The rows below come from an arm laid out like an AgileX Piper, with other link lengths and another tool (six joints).
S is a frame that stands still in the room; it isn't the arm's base.
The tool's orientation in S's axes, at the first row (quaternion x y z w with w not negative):
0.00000 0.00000 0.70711 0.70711
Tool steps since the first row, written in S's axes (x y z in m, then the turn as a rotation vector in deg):
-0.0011 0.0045 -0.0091 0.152 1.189 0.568
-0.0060 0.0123 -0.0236 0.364 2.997 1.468
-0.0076 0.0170 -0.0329 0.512 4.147 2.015
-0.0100 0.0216 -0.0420 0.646 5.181 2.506
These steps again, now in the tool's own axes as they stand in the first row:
0.0045 0.0011 -0.0091 1.189 -0.152 0.568
0.0123 0.0060 -0.0236 2.997 -0.364 1.468
0.0170 0.0076 -0.0329 4.147 -0.512 2.015
0.0216 0.0100 -0.0420 5.181 -0.646 2.506

